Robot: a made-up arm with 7 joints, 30 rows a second.
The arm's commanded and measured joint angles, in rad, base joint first. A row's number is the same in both.
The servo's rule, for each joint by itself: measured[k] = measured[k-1] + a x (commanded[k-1-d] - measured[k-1]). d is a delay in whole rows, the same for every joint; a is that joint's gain. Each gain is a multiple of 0.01, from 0.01 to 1. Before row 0 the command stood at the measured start. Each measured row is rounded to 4 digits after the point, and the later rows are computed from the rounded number. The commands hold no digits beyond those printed.
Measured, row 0: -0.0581 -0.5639 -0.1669 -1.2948 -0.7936 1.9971 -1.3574
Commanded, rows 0 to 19: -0.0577 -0.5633 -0.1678 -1.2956 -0.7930 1.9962 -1.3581; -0.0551 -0.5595 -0.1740 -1.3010 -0.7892 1.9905 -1.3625; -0.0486 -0.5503 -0.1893 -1.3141 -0.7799 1.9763 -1.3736; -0.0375 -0.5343 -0.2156 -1.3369 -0.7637 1.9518 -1.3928; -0.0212 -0.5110 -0.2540 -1.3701 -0.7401 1.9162 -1.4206; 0.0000 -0.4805 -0.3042 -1.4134 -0.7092 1.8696 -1.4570; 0.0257 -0.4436 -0.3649 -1.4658 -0.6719 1.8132 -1.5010; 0.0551 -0.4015 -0.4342 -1.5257 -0.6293 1.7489 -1.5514; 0.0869 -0.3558 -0.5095 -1.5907 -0.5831 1.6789 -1.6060; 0.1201 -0.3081 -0.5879 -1.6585 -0.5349 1.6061 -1.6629; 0.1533 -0.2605 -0.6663 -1.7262 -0.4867 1.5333 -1.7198; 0.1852 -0.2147 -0.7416 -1.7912 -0.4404 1.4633 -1.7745; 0.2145 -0.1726 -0.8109 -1.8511 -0.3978 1.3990 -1.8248; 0.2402 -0.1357 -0.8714 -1.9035 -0.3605 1.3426 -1.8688; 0.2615 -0.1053 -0.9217 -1.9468 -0.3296 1.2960 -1.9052; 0.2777 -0.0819 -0.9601 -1.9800 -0.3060 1.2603 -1.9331; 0.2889 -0.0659 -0.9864 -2.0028 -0.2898 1.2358 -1.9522; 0.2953 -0.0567 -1.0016 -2.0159 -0.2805 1.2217 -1.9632; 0.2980 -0.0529 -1.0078 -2.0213 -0.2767 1.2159 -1.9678; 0.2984 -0.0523 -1.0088 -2.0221 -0.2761 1.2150 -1.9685
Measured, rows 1 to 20: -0.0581 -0.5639 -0.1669 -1.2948 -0.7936 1.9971 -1.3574; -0.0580 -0.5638 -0.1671 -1.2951 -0.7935 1.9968 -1.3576; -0.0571 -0.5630 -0.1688 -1.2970 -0.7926 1.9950 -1.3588; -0.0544 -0.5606 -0.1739 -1.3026 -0.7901 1.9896 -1.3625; -0.0490 -0.5556 -0.1843 -1.3139 -0.7848 1.9786 -1.3701; -0.0401 -0.5471 -0.2017 -1.3324 -0.7759 1.9605 -1.3827; -0.0273 -0.5344 -0.2273 -1.3591 -0.7626 1.9341 -1.4013; -0.0103 -0.5171 -0.2617 -1.3943 -0.7445 1.8990 -1.4262; 0.0106 -0.4951 -0.3048 -1.4377 -0.7215 1.8555 -1.4575; 0.0350 -0.4686 -0.3560 -1.4882 -0.6938 1.8043 -1.4946; 0.0622 -0.4381 -0.4140 -1.5444 -0.6620 1.7468 -1.5367; 0.0914 -0.4044 -0.4771 -1.6044 -0.6269 1.6849 -1.5825; 0.1214 -0.3684 -0.5432 -1.6660 -0.5896 1.6206 -1.6305; 0.1512 -0.3312 -0.6101 -1.7271 -0.5512 1.5563 -1.6791; 0.1797 -0.2941 -0.6754 -1.7853 -0.5131 1.4943 -1.7265; 0.2059 -0.2582 -0.7370 -1.8386 -0.4764 1.4368 -1.7712; 0.2289 -0.2247 -0.7928 -1.8853 -0.4423 1.3856 -1.8117; 0.2481 -0.1945 -0.8412 -1.9241 -0.4118 1.3422 -1.8468; 0.2632 -0.1683 -0.8813 -1.9544 -0.3855 1.3073 -1.8759; 0.2743 -0.1464 -0.9129 -1.9765 -0.3637 1.2808 -1.8989
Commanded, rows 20 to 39: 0.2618 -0.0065 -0.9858 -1.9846 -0.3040 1.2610 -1.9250; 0.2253 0.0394 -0.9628 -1.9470 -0.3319 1.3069 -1.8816; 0.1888 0.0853 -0.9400 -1.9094 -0.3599 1.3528 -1.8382; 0.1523 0.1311 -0.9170 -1.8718 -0.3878 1.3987 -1.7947; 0.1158 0.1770 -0.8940 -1.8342 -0.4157 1.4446 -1.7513; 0.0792 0.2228 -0.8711 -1.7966 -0.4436 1.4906 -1.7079; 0.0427 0.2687 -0.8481 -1.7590 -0.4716 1.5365 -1.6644; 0.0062 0.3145 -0.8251 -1.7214 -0.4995 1.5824 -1.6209; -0.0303 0.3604 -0.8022 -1.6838 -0.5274 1.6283 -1.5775; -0.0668 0.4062 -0.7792 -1.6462 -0.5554 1.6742 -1.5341; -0.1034 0.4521 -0.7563 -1.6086 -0.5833 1.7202 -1.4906; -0.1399 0.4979 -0.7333 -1.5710 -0.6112 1.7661 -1.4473; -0.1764 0.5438 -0.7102 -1.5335 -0.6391 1.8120 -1.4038; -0.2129 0.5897 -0.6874 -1.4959 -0.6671 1.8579 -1.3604; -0.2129 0.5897 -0.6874 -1.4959 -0.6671 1.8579 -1.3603; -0.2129 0.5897 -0.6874 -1.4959 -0.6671 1.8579 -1.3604; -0.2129 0.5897 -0.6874 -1.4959 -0.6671 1.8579 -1.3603; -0.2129 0.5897 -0.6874 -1.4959 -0.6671 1.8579 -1.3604; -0.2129 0.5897 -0.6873 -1.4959 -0.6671 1.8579 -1.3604; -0.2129 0.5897 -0.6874 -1.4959 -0.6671 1.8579 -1.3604
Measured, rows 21 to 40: 0.2820 -0.1285 -0.9369 -1.9915 -0.3462 1.2617 -1.9163; 0.2755 -0.1053 -0.9491 -1.9892 -0.3378 1.2615 -1.9185; 0.2594 -0.0778 -0.9525 -1.9753 -0.3366 1.2747 -1.9093; 0.2368 -0.0468 -0.9494 -1.9536 -0.3413 1.2973 -1.8915; 0.2098 -0.0130 -0.9413 -1.9266 -0.3506 1.3267 -1.8673; 0.1797 0.0231 -0.9295 -1.8961 -0.3636 1.3609 -1.8383; 0.1475 0.0610 -0.9149 -1.8633 -0.3796 1.3985 -1.8057; 0.1140 0.1005 -0.8982 -1.8289 -0.3980 1.4385 -1.7704; 0.0795 0.1412 -0.8799 -1.7934 -0.4183 1.4802 -1.7330; 0.0444 0.1828 -0.8605 -1.7572 -0.4401 1.5231 -1.6941; 0.0088 0.2252 -0.8402 -1.7206 -0.4632 1.5669 -1.6541; -0.0271 0.2683 -0.8192 -1.6836 -0.4872 1.6114 -1.6132; -0.0632 0.3119 -0.7977 -1.6464 -0.5120 1.6563 -1.5717; -0.0994 0.3560 -0.7758 -1.6091 -0.5374 1.7015 -1.5297; -0.1357 0.4004 -0.7537 -1.5717 -0.5633 1.7469 -1.4874; -0.1604 0.4364 -0.7371 -1.5467 -0.5841 1.7791 -1.4556; -0.1772 0.4655 -0.7247 -1.5299 -0.6007 1.8020 -1.4318; -0.1886 0.4891 -0.7154 -1.5187 -0.6140 1.8182 -1.4139; -0.1964 0.5082 -0.7084 -1.5112 -0.6246 1.8297 -1.4005; -0.2017 0.5237 -0.7031 -1.5062 -0.6331 1.8379 -1.3905
